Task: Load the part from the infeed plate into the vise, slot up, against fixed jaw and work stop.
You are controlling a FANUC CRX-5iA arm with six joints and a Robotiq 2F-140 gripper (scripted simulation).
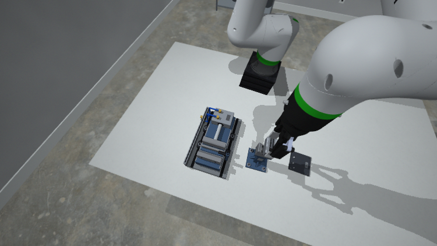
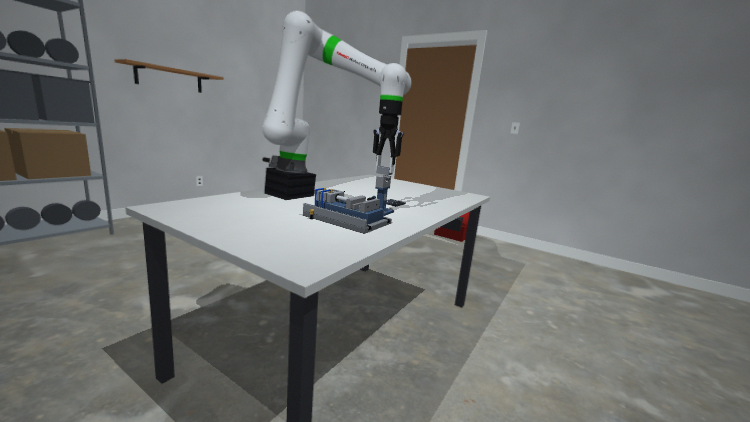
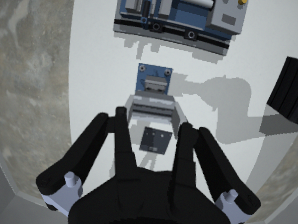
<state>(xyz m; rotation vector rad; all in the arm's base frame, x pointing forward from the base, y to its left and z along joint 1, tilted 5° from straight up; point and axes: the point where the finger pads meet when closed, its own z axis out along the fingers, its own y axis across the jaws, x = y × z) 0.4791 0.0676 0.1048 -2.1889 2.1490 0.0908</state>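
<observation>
Right now my hand is 20 mm above the part. The rest, counted from my hand: air cylinder rod (50 mm behind, 210 mm to the right, 130 mm below); vise (30 mm behind, 210 mm to the right, 170 mm below); air cylinder (120 mm behind, 200 mm to the right, 130 mm below).
</observation>
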